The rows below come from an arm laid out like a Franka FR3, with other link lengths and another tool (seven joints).
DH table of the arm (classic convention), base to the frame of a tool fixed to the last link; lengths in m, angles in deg. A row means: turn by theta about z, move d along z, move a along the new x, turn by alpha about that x. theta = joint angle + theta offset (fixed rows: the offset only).
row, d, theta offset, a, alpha
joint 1, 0.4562, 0, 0, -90
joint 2, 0, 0, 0, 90
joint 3, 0.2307, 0, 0.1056, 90
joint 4, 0, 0, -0.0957, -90
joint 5, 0.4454, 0, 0, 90
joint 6, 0, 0, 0.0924, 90
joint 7, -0.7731, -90, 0.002, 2.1
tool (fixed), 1.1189, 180, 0, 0
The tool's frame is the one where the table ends.
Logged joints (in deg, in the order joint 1, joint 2, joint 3, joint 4, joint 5, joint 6, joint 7), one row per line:
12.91, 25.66, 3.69, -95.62, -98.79, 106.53, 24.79
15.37, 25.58, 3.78, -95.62, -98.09, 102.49, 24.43
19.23, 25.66, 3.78, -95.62, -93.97, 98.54, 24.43
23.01, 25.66, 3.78, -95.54, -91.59, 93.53, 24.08
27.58, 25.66, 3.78, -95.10, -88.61, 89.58, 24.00
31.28, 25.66, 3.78, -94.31, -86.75, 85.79, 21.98
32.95, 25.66, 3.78, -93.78, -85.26, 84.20, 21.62
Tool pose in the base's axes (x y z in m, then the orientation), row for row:
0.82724, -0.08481, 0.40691, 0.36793, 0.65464, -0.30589, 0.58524
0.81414, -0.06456, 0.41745, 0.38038, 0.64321, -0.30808, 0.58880
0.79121, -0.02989, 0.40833, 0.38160, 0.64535, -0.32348, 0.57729
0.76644, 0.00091, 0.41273, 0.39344, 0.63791, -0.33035, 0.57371
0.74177, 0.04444, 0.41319, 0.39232, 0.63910, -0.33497, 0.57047
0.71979, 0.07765, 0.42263, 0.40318, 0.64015, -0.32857, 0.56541
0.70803, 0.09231, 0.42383, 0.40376, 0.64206, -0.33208, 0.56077
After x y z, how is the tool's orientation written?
As a quaternion, w x y z.
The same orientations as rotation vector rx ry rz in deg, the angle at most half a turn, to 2 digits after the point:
96.33, -45.01, 86.12
94.09, -45.07, 86.13
94.35, -47.29, 84.40
92.74, -48.03, 83.41
92.97, -48.73, 82.98
92.65, -47.55, 81.83
92.90, -48.05, 81.14

